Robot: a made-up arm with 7 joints.
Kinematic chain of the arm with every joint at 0, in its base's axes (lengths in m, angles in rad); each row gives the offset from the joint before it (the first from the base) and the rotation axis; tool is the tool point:
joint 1: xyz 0 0 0.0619 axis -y
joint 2: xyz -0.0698 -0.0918 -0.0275 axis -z
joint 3: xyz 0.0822 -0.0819 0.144 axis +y
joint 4: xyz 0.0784 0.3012 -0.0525 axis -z
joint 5: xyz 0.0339 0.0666 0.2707 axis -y
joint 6: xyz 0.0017 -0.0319 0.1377 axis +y
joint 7: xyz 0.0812 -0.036 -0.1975 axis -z
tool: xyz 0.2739 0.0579 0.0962
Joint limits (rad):
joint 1: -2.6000..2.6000
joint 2: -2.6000..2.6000
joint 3: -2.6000..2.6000
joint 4: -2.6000..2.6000
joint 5: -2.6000..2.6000
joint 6: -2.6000..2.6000
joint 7: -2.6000..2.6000
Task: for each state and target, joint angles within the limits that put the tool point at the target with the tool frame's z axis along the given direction. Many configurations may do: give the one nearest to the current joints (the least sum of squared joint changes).
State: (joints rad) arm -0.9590 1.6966 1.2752 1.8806 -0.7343 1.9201 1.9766
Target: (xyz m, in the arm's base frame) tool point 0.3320 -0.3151 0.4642 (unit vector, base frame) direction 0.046 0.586 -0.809
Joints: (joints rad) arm -0.6198 1.5972 0.9398 1.8792 -1.3172 2.3667 1.9878
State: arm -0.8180 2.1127 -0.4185 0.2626 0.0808 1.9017 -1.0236
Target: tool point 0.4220 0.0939 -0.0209 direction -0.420 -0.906 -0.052
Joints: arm -0.6402 1.7549 -0.9058 0.3638 -0.1941 2.5590 -0.1571
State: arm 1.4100 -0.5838 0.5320 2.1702 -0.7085 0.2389 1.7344
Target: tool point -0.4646 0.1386 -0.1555 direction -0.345 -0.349 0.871
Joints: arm 1.4375 -1.1828 0.8270 1.9423 -0.7560 0.5103 1.9395
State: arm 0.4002 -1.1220 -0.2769 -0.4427 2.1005 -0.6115 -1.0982
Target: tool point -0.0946 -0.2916 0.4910 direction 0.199 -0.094 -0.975
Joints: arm -0.0620 -1.5484 -0.0918 -0.9778 2.1743 -0.6469 -0.4919
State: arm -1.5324 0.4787 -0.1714 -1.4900 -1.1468 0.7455 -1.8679
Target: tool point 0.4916 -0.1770 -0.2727 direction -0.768 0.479 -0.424
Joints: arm -1.5290 1.4510 0.5695 -1.4322 -1.5067 1.1676 -1.7982
